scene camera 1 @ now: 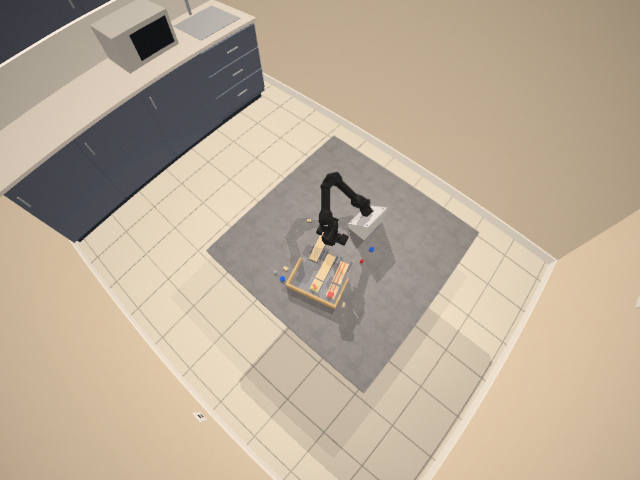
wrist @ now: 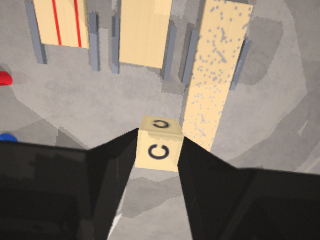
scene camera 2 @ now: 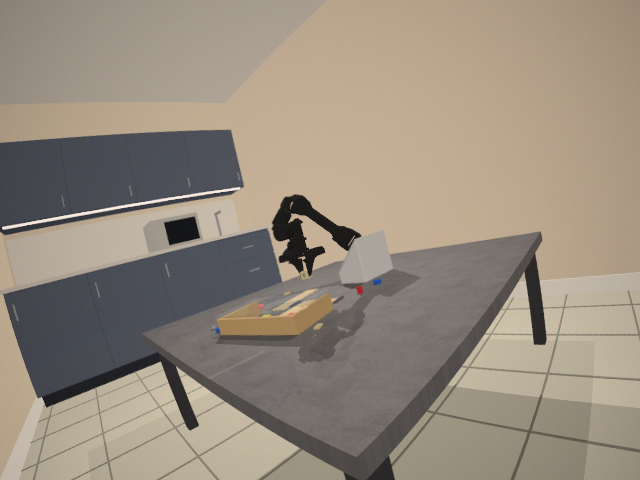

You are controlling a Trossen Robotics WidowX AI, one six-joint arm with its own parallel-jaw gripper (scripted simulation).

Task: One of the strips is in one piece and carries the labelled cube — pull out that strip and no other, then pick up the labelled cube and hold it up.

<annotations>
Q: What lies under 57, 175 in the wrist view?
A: The gripper.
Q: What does the gripper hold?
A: A labelled cube.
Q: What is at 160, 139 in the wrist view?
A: A labelled cube.
</annotations>
